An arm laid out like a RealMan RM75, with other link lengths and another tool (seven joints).
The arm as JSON. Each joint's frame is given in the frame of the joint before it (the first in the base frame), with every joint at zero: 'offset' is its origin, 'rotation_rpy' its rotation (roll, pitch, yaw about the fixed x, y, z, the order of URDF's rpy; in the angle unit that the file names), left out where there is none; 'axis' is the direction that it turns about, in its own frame. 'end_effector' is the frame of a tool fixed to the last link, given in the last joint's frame.
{
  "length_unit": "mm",
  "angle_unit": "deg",
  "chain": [
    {
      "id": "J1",
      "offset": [
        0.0,
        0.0,
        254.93
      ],
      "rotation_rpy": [
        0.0,
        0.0,
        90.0
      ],
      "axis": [
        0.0,
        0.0,
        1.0
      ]
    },
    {
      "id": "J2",
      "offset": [
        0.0,
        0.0,
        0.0
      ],
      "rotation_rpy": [
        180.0,
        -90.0,
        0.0
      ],
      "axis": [
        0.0,
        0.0,
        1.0
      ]
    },
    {
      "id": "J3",
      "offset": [
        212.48,
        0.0,
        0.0
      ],
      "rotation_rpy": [
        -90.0,
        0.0,
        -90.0
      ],
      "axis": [
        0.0,
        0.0,
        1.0
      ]
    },
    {
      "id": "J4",
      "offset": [
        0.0,
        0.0,
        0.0
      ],
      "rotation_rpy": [
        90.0,
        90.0,
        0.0
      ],
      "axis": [
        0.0,
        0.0,
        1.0
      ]
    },
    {
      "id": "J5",
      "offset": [
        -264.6,
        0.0,
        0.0
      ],
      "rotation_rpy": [
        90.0,
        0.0,
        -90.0
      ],
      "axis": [
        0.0,
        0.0,
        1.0
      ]
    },
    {
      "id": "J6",
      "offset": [
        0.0,
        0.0,
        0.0
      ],
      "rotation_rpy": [
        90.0,
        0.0,
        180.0
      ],
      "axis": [
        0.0,
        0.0,
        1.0
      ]
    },
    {
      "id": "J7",
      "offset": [
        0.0,
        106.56,
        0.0
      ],
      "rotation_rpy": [
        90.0,
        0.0,
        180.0
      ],
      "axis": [
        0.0,
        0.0,
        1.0
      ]
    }
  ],
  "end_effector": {
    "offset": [
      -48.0,
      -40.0,
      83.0
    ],
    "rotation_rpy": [
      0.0,
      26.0,
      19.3
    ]
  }
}
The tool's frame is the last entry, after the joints.
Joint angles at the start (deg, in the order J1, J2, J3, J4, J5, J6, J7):
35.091 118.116 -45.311 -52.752 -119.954 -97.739 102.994
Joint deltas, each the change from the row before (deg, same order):
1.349 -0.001 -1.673 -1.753 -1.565 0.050 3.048
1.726 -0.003 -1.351 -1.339 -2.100 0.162 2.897
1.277 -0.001 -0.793 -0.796 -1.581 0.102 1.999
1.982 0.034 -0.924 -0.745 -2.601 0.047 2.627
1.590 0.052 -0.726 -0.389 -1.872 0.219 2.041
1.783 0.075 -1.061 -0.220 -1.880 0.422 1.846
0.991 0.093 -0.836 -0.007 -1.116 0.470 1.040
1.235 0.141 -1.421 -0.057 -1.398 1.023 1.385
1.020 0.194 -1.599 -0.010 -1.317 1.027 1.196
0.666 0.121 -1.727 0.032 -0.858 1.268 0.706
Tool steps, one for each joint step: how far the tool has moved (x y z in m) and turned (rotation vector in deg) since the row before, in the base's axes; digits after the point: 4 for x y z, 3 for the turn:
-0.0110 0.0044 -0.0031 -1.280 -2.474 0.020
-0.0105 0.0050 -0.0036 -1.067 -2.761 -0.050
-0.0069 0.0035 -0.0022 -0.595 -1.940 -0.137
-0.0087 0.0046 -0.0040 -0.869 -2.901 -0.247
-0.0070 0.0039 -0.0032 -0.439 -2.095 -0.260
-0.0087 0.0040 -0.0046 -0.400 -2.304 0.167
-0.0046 0.0022 -0.0039 -0.181 -1.460 0.108
-0.0065 0.0035 -0.0054 0.091 -2.049 0.292
-0.0055 0.0025 -0.0064 0.024 -2.050 0.399
-0.0046 0.0022 -0.0059 0.246 -1.746 0.717

